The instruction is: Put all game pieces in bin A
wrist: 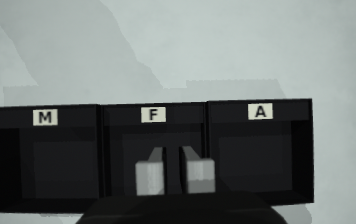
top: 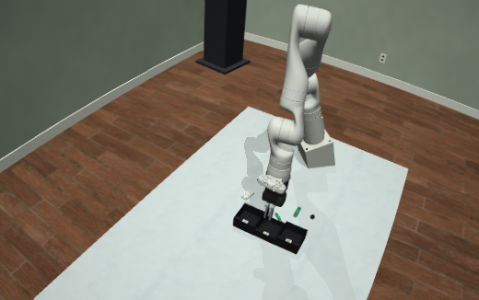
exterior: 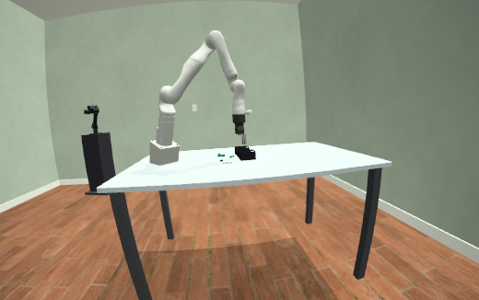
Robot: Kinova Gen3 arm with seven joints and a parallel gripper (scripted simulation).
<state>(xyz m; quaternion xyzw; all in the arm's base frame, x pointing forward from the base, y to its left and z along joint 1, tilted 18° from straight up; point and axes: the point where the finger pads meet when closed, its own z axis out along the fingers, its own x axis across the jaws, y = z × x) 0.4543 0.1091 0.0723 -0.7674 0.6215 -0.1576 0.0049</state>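
My gripper is now 10 mm to the right of the black three-compartment bin and 70 mm above it. Also, from my hand: white domino (90 mm behind, 160 mm to the right, 90 mm below); green item (80 mm behind, 90 mm below).
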